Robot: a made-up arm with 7 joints.
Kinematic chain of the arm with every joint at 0, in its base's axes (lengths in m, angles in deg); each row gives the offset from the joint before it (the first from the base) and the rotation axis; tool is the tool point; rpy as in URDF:
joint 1: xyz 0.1 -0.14 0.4 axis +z
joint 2: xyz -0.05 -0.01 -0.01 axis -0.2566 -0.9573 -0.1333
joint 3: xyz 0 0.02 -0.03 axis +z
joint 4: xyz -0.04 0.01 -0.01 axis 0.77 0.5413 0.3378
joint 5: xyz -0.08 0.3 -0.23 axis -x
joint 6: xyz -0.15 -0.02 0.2 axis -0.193 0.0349 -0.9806
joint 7: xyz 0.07 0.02 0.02 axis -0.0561 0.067 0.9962
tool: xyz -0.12 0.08 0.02 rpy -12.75 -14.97 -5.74
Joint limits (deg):
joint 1: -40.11..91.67
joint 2: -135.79..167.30
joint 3: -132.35..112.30
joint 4: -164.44..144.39
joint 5: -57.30..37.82
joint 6: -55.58..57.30
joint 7: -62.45..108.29
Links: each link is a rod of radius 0.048 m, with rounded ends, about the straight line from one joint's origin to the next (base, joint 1, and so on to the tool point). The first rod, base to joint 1, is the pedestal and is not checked.
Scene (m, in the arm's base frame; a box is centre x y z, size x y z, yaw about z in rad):
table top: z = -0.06
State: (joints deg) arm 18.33 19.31 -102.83 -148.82 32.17 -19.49 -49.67
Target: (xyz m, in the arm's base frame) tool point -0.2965 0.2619 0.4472
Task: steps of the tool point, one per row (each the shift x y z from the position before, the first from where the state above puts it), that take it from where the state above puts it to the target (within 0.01 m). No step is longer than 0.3 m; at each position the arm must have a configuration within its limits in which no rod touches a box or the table.
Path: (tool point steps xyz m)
1: -0.1885 0.1842 0.0532
2: -0.0810 0.2412 0.0879
3: 0.0436 0.2376 0.1082
4: 0.1492 0.1743 0.1111

